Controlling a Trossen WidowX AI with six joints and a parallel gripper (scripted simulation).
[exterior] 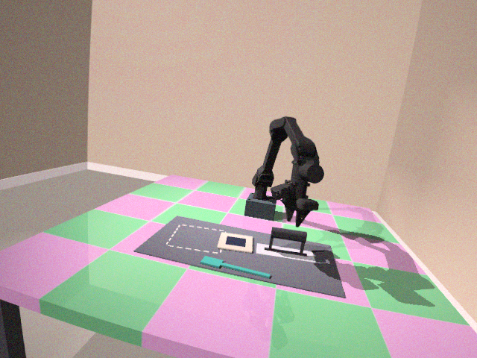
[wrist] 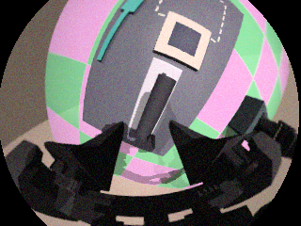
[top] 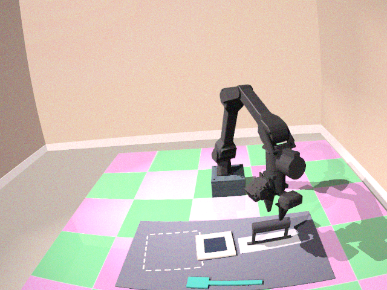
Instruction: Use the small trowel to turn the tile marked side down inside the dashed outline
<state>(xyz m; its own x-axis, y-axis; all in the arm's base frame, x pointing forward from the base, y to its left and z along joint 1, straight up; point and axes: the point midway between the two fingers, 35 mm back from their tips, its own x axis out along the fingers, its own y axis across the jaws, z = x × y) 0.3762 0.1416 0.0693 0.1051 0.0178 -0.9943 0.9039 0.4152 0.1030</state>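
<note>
The trowel is 30 mm to the right of my gripper tip and 70 mm below it. From my gripper tip the other things lie so: teal flat tool (160 mm ahead, 180 mm to the right, 110 mm below); then grey mat (20 mm ahead, 150 mm to the right, 130 mm below); then tile (10 mm behind, 180 mm to the right, 110 mm below).
</note>
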